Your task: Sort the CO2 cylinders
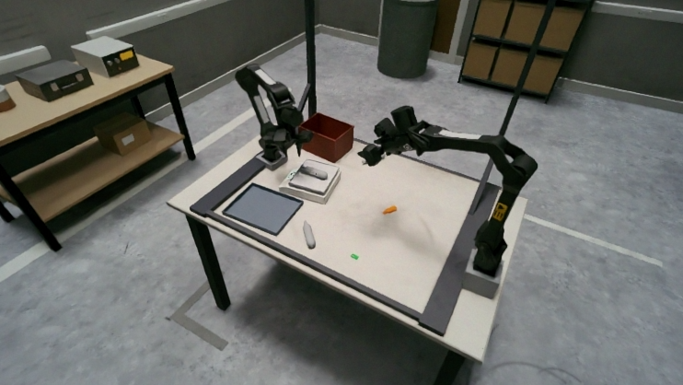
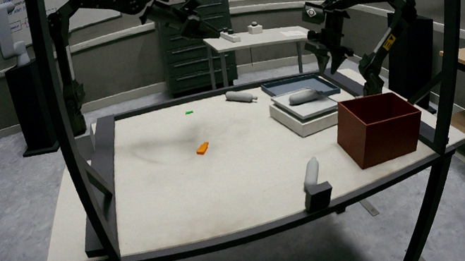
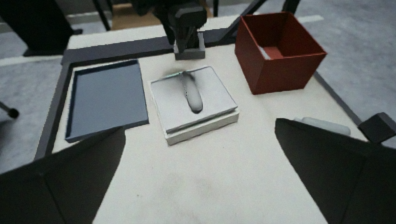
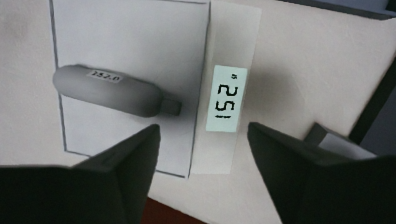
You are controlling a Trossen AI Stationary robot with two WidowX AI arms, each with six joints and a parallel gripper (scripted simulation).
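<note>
Right now my right hand is 20 cm short of the blue-grey tray, 4 cm to the right of it and 15 cm above it. The rest, counted from my right hand: small green piece 15 cm ahead, 44 cm to the left, 16 cm below; then red scrap bin 27 cm behind, 5 cm to the right, 13 cm below; then small orange piece 10 cm behind, 41 cm to the left, 16 cm below.
</note>
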